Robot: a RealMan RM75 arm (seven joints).
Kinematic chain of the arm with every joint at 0, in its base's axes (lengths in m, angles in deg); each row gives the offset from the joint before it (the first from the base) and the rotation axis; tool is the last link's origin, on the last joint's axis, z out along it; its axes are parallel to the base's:
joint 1: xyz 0 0 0.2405 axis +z
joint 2: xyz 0 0 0 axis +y
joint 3: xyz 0 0 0.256 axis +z
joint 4: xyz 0 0 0 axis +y
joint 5: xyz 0 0 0.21 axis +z
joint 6: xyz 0 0 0 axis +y
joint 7: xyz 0 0 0.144 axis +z
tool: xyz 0 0 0
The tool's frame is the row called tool.
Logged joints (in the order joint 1, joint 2, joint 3, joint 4, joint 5, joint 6, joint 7), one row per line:
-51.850, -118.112, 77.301, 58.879, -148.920, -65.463, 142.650
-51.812, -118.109, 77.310, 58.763, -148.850, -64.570, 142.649
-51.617, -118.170, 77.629, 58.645, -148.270, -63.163, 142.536
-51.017, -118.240, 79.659, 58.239, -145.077, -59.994, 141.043
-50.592, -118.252, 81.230, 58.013, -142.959, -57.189, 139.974
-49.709, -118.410, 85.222, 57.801, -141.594, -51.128, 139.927
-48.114, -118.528, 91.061, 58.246, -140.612, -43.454, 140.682
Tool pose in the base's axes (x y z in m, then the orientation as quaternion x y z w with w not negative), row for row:
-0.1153, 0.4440, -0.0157, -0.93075, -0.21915, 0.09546, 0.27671
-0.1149, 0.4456, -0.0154, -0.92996, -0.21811, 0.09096, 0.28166
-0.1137, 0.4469, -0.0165, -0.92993, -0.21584, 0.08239, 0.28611
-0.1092, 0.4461, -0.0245, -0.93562, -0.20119, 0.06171, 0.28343
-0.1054, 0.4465, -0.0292, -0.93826, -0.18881, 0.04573, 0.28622
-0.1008, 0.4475, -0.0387, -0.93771, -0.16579, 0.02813, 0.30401
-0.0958, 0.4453, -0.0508, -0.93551, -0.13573, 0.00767, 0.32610
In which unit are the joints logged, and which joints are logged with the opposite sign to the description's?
The joints are logged in degrees. Opposite sign: joint 5, joint 6, joint 7.
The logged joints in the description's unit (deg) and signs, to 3 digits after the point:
-51.850, -118.112, 77.301, 58.879, 148.920, 65.463, -142.650
-51.812, -118.109, 77.310, 58.763, 148.850, 64.570, -142.649
-51.617, -118.170, 77.629, 58.645, 148.270, 63.163, -142.536
-51.017, -118.240, 79.659, 58.239, 145.077, 59.994, -141.043
-50.592, -118.252, 81.230, 58.013, 142.959, 57.189, -139.974
-49.709, -118.410, 85.222, 57.801, 141.594, 51.128, -139.927
-48.114, -118.528, 91.061, 58.246, 140.612, 43.454, -140.682

